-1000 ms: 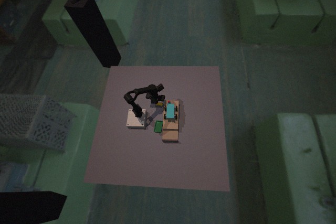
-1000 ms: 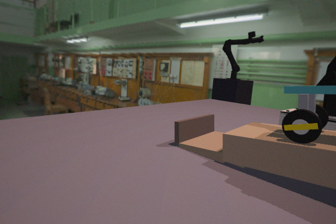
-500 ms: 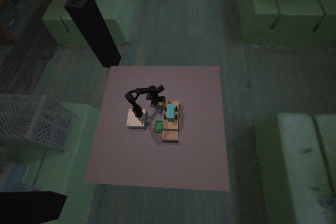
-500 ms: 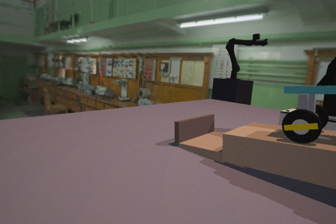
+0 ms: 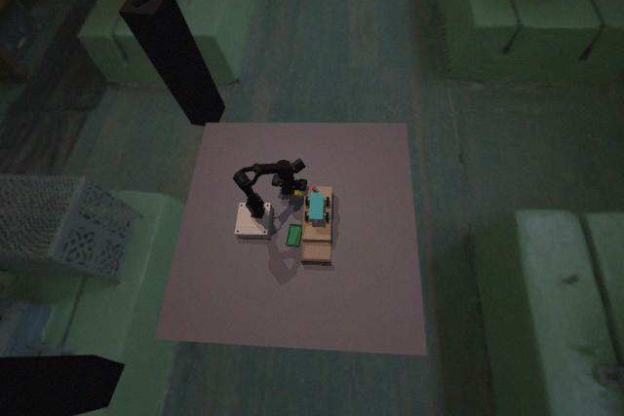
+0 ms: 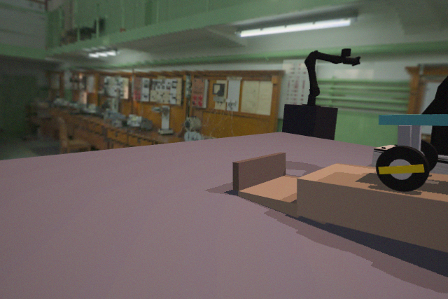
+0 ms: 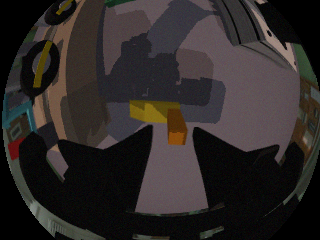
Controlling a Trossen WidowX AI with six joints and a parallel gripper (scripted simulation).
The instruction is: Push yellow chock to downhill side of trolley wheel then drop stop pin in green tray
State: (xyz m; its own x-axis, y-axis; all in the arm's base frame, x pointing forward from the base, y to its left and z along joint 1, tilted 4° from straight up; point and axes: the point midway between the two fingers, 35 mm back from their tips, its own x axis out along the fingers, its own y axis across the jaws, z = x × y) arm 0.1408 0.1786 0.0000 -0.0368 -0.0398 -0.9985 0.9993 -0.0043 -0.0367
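Now: gripper tip 3 cm above the yellow chock and 2 cm short of it. The rest, counted from my gripper tip: trolley 17 cm ahead, 11 cm to the right, 6 cm above; red-headed stop pin 14 cm ahead, 8 cm above, 1 cm to the right; tan ramp 18 cm ahead, 11 cm to the right.
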